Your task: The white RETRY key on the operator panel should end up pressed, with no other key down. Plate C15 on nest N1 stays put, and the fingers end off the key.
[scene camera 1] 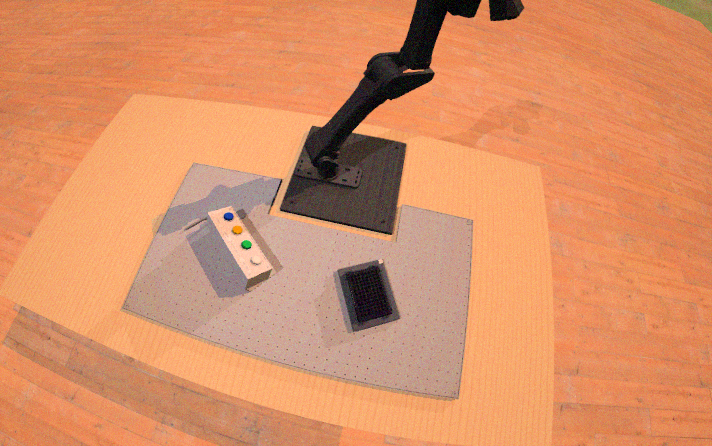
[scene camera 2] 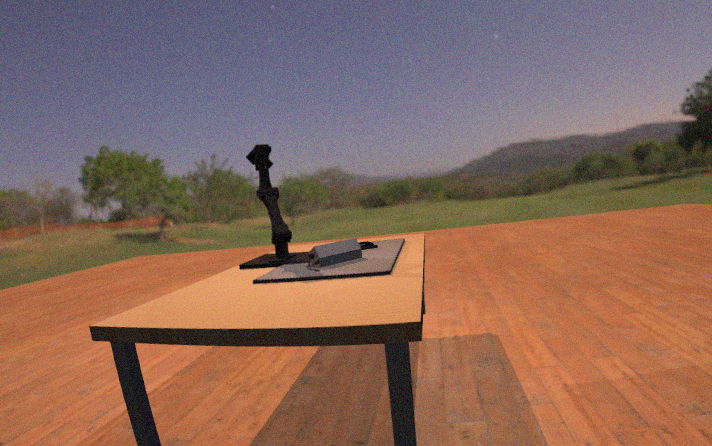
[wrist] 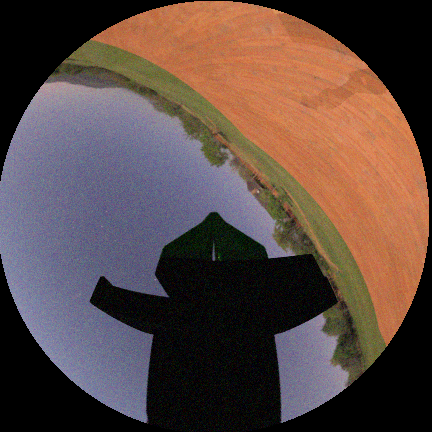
Observation:
The gripper is shut, holding nothing. Further things: a dark grid tray and a button box.

